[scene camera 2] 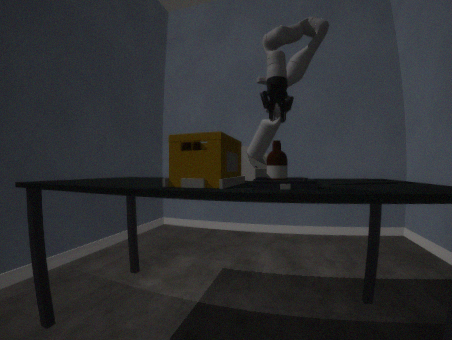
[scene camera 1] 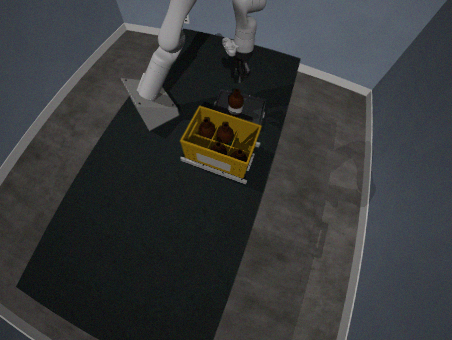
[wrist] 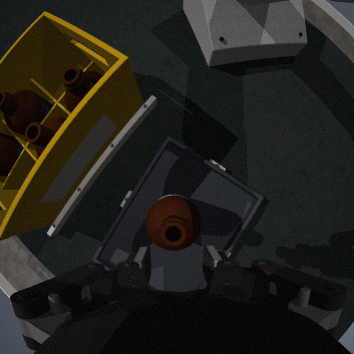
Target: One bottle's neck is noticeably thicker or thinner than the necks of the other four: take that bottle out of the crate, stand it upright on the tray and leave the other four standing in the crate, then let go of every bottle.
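Frame: origin at the arm's base, x right, y ahead, z up, level; centimetres.
Seen in the pictures: gripper, fingertip midpoint: (scene camera 2: 277,121) (scene camera 1: 239,78) (wrist: 176,258); arm's base, link origin: (scene camera 2: 254,155) (scene camera 1: 147,94).
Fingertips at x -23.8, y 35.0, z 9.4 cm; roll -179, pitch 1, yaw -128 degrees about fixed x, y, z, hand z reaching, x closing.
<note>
Offsets run from my fingertips to a thing's top centre. Level surfaces: height alone.
A brown bottle {dx +0.5, dy +0.0, dz -6.9 cm} (scene camera 1: 235,101) (scene camera 2: 277,161) (wrist: 173,220) with a white label stands upright on the dark tray (scene camera 1: 256,118) (wrist: 225,175). My gripper (scene camera 1: 239,80) (scene camera 2: 277,119) (wrist: 176,258) is open and empty, above the bottle and apart from its neck. The yellow crate {dx +24.6, dy +7.5, dz -5.4 cm} (scene camera 1: 214,164) (scene camera 2: 196,165) (wrist: 110,85) stands beside the tray. In scene camera 1, four brown bottles stand in it: two in the row nearer the tray {dx +22.6, dy -1.5, dz -6.6 cm} (scene camera 1: 207,128) {dx +19.9, dy +6.4, dz -6.6 cm} (scene camera 1: 225,133) and two lower ones, partly hidden by the wall (scene camera 1: 218,147) (scene camera 1: 240,155).
White strips (scene camera 1: 214,170) (wrist: 102,160) lie along the crate's foot. The arm's grey base plate (scene camera 1: 159,114) (wrist: 255,50) is on the dark table {dz -22.9 cm} (scene camera 1: 140,225) (scene camera 2: 350,192), to the left of the tray in scene camera 1.
</note>
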